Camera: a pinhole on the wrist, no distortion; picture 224 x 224 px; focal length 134.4 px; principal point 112.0 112.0 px. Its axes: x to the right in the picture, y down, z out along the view. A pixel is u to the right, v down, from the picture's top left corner.
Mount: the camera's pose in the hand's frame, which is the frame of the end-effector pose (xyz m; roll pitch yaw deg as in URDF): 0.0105 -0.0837 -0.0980 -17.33 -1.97 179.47
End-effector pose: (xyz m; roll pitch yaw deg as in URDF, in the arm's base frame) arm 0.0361 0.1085 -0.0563 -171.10 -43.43 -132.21
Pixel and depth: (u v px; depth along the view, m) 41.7 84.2 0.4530
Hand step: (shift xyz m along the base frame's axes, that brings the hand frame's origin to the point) -0.1435 -0.4331 -0.0586
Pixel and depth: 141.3 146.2 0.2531
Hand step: 0.1524 -0.1848 -0.0921
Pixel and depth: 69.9 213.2 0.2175
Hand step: 0.1854 -0.2583 0.0488
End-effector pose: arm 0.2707 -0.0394 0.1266 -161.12 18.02 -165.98
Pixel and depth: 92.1 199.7 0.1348
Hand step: -0.0014 -0.2045 0.0505
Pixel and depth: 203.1 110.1 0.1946
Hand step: 0.1584 -0.1259 -0.0056
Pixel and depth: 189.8 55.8 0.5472
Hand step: 0.4488 -0.0806 -0.3565
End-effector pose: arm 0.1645 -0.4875 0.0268 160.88 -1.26 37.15
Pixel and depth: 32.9 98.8 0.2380
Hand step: 0.0786 0.1641 -0.1642
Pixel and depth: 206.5 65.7 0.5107
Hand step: -0.2019 -0.2628 -0.4572
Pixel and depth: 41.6 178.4 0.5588
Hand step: 0.0324 0.4959 -0.4861
